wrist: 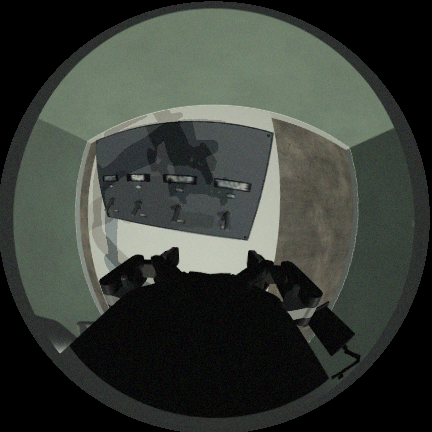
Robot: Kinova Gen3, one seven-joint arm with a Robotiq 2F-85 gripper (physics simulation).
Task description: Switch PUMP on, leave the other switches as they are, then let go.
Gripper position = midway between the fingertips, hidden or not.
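Note:
A dark grey switch panel (pixel 206 168) is visible in the scene, and so is the gripper (pixel 212 256).

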